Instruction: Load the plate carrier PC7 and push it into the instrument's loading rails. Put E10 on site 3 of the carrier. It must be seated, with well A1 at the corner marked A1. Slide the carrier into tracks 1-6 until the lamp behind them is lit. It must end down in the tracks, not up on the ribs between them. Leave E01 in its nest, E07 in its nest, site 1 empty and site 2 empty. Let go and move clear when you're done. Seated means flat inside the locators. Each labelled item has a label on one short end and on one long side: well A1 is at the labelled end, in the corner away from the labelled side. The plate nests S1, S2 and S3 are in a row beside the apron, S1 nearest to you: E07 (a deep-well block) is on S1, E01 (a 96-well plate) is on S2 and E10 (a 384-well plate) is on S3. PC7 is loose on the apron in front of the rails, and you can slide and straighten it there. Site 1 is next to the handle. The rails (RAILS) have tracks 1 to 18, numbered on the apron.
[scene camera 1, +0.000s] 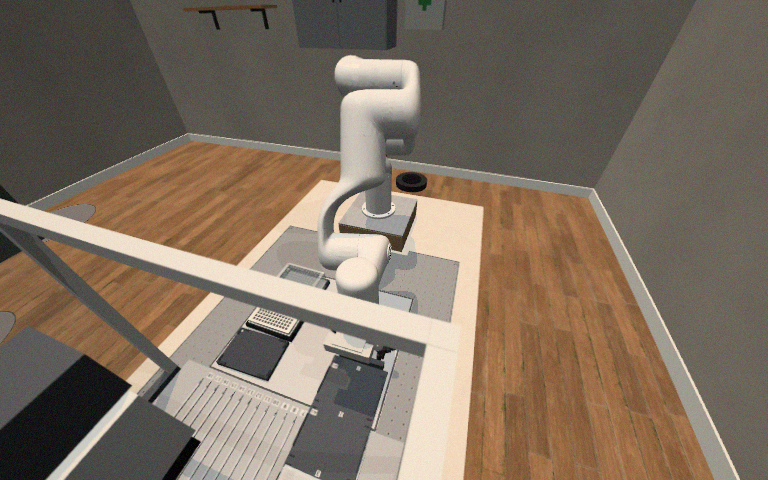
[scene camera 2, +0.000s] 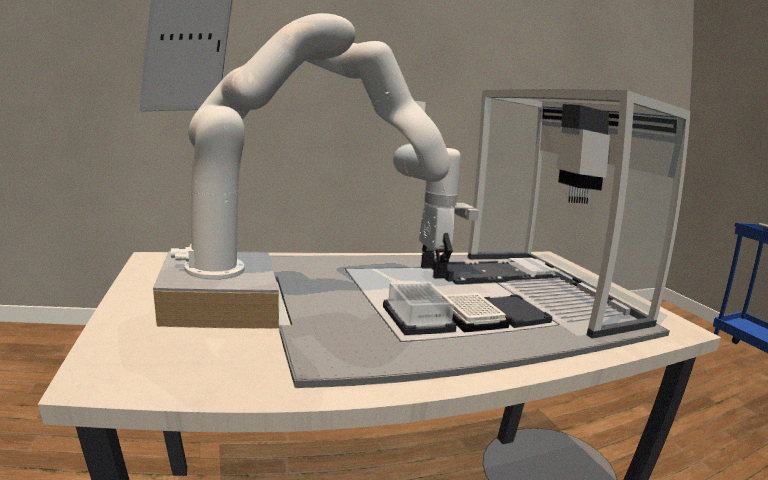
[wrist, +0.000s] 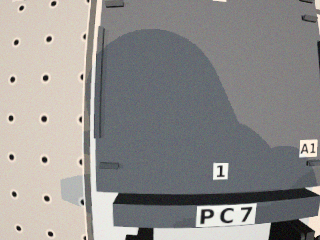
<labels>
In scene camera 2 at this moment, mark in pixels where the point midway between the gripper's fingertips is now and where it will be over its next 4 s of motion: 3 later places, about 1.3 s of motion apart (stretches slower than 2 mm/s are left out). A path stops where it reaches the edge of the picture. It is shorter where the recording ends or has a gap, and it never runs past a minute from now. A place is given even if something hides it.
My gripper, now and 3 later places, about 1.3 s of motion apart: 432, 273; 435, 273; 432, 272; 434, 252
</labels>
